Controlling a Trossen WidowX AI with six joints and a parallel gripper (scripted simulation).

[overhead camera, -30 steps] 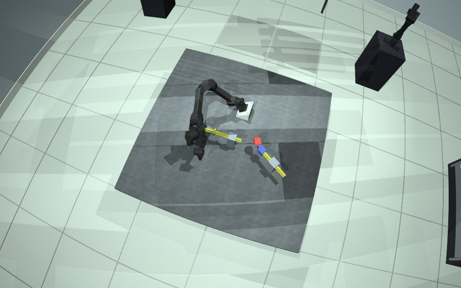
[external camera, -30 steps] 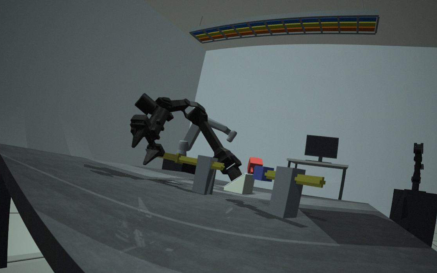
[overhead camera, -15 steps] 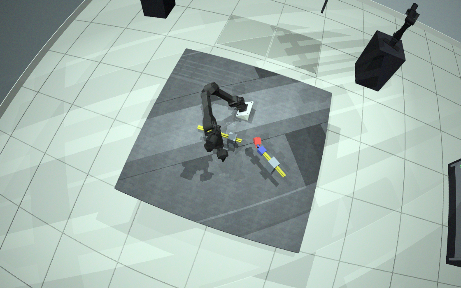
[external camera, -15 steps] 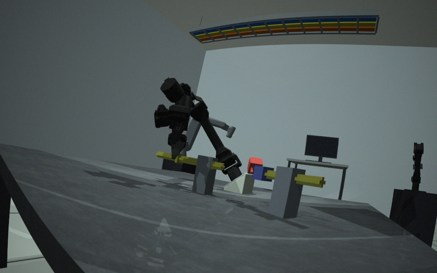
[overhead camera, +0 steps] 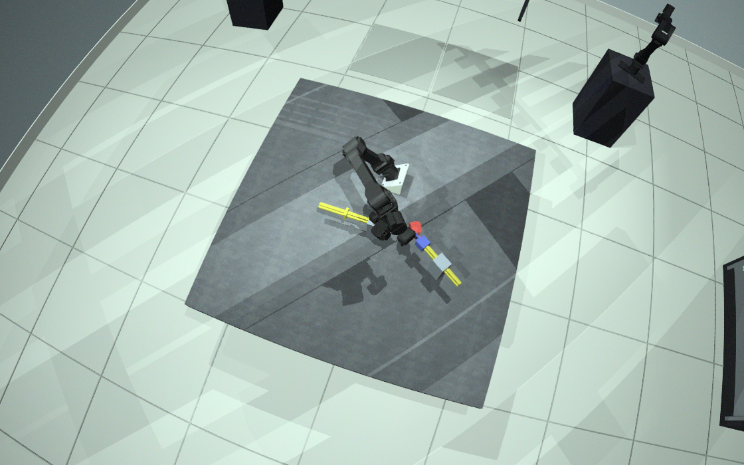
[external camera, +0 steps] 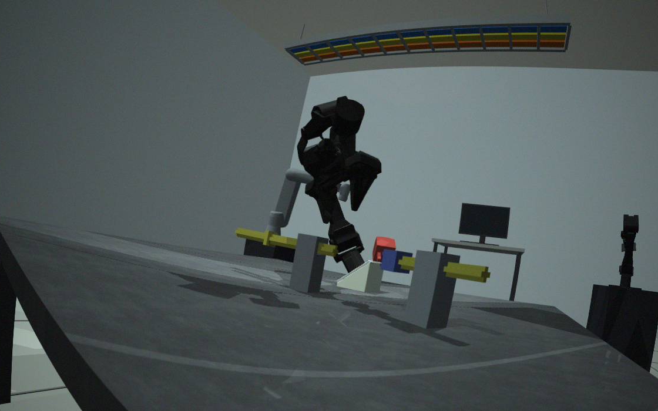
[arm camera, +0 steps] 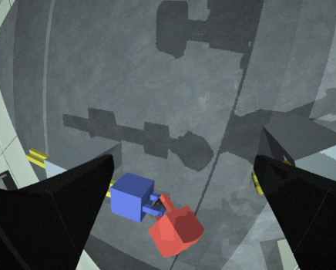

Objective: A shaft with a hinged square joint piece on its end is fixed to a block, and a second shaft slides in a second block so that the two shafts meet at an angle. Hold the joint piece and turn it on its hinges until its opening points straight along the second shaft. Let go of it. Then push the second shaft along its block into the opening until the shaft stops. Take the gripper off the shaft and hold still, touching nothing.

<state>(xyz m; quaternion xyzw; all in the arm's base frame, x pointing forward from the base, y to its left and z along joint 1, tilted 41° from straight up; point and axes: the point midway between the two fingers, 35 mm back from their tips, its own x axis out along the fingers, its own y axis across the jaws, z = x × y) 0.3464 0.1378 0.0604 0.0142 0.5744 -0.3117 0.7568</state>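
Right now my gripper tip is 90 mm past the red joint piece, 70 mm to the right of it and 50 mm above it.
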